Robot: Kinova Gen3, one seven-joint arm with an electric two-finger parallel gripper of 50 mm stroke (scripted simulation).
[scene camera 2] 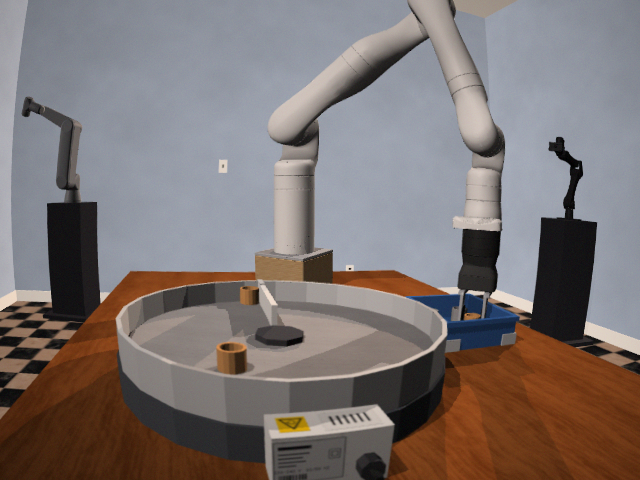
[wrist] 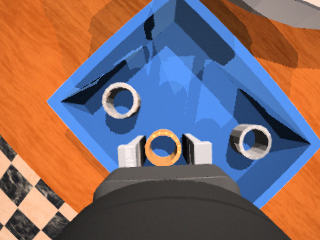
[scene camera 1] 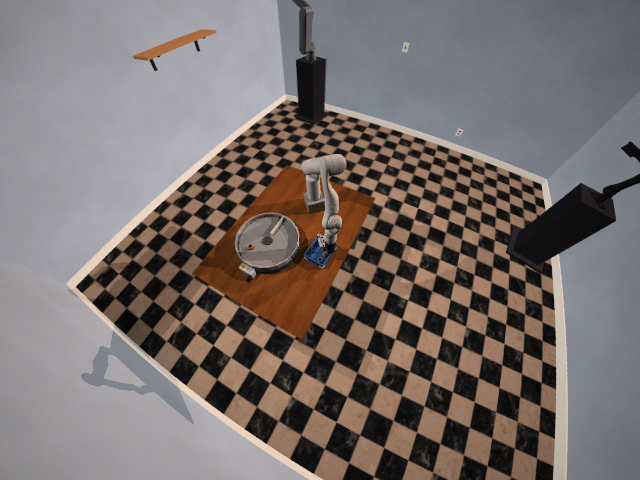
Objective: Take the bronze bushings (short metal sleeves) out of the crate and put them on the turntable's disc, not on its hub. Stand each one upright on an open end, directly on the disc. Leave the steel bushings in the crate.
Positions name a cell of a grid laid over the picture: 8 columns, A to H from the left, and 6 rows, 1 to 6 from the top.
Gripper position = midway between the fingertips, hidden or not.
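Observation:
A steel bushing (wrist: G4) and a bronze bushing (scene camera 2: C5) are both visible to me. I can see a grey disc (scene camera 1: D4) as well, and a blue crate (scene camera 2: G5), which also appears in the wrist view (wrist: E2). As for my gripper (scene camera 2: F5), I find it in the wrist view too (wrist: E4).

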